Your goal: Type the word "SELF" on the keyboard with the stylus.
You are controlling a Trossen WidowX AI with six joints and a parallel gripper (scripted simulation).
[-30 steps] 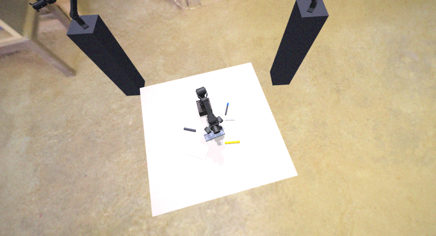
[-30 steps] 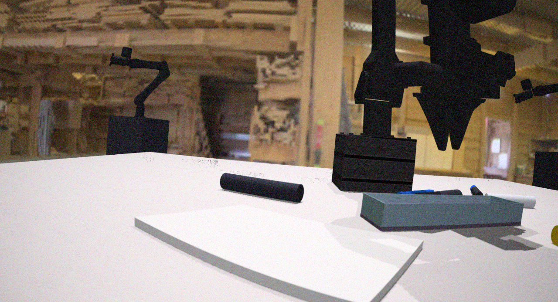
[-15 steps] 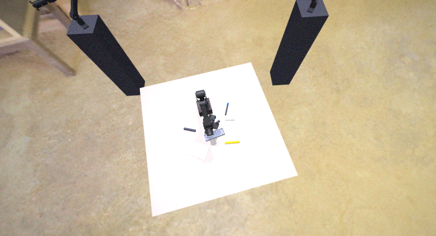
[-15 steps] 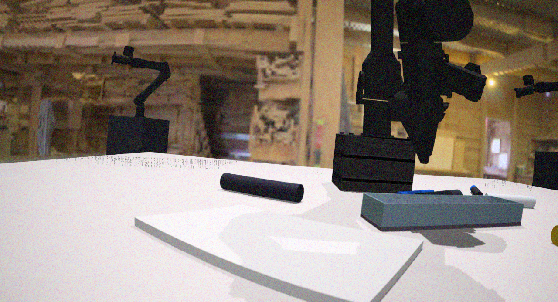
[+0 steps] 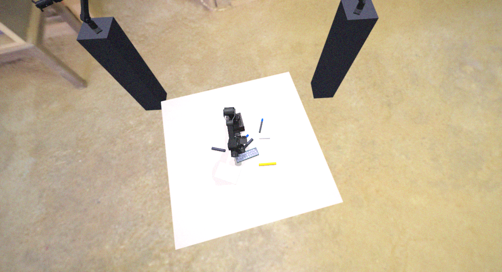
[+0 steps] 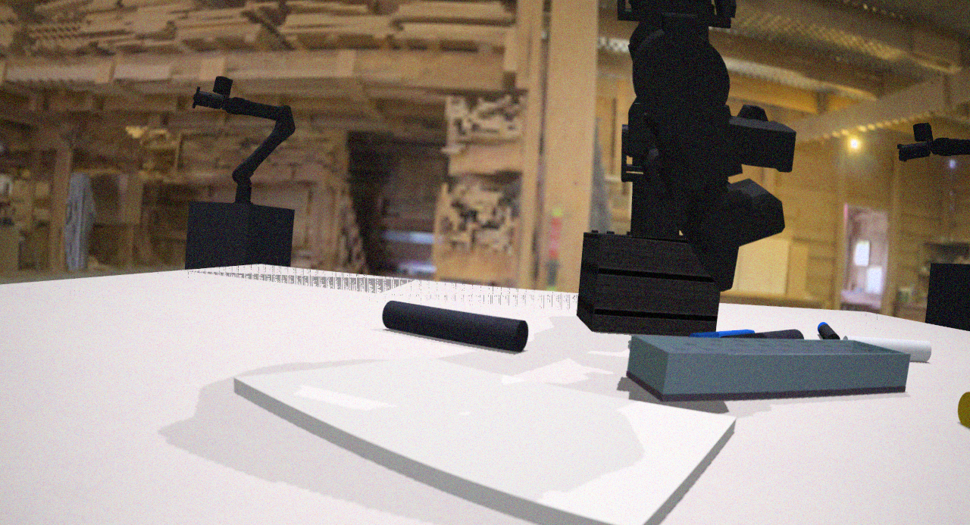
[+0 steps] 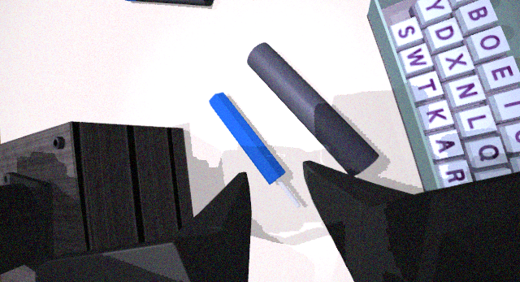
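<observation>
Now: the blue stylus 6 cm below my gripper tip, 2 cm behind it and 1 cm to the right of it. Round my gripper tip: white cylinder 19 cm to the left, 5 cm below, 4 cm behind; blue-tipped dark pen 19 cm behind, 18 cm to the left, 6 cm below; yellow cylinder 20 cm to the left, 20 cm ahead, 5 cm below.
</observation>
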